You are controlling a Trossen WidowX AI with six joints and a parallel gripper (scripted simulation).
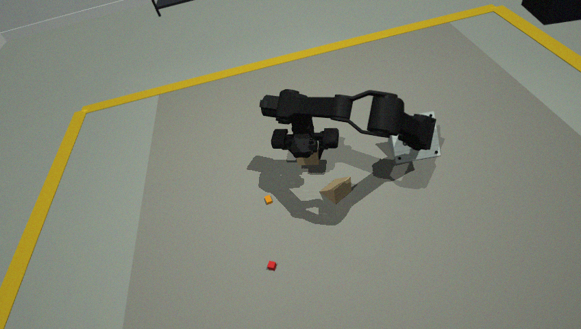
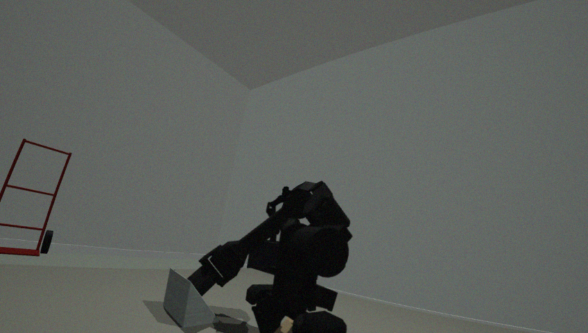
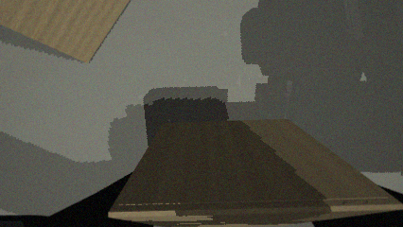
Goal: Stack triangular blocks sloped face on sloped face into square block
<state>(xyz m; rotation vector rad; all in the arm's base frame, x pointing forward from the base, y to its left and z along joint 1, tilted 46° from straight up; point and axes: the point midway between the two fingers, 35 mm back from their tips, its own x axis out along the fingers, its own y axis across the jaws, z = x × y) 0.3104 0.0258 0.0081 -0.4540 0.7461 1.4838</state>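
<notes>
Now: gripper tip 13 cm short of the orange cube, 12 cm to the right of it and 3 cm above it.
</notes>
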